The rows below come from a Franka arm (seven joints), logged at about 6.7 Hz.
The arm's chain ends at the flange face. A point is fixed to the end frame.
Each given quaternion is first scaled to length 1.
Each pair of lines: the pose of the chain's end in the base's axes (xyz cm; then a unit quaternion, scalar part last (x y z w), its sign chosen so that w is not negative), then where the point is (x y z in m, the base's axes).
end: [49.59 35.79 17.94 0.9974 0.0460 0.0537 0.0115]
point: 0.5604 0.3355 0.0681
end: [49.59 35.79 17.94 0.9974 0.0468 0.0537 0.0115]
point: 0.5605 0.3356 0.0681
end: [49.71 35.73 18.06 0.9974 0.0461 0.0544 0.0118]
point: 0.5618 0.3349 0.0694
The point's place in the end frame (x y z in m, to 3 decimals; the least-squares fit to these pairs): 0.050 0.025 0.118
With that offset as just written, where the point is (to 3 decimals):
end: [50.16 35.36 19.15 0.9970 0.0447 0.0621 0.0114]
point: 0.568 0.331 0.081
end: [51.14 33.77 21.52 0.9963 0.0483 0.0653 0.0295]
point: 0.579 0.312 0.106
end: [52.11 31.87 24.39 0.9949 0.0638 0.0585 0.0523]
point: 0.588 0.289 0.136
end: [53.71 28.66 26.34 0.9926 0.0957 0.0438 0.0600]
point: 0.602 0.259 0.154
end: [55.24 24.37 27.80 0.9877 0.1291 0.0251 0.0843]
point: 0.615 0.214 0.168
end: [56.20 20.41 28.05 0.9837 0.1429 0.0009 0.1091]
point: 0.621 0.169 0.169
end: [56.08 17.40 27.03 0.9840 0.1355 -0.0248 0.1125]
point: 0.614 0.137 0.157
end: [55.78 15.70 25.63 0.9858 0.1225 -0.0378 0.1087]
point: 0.607 0.119 0.141
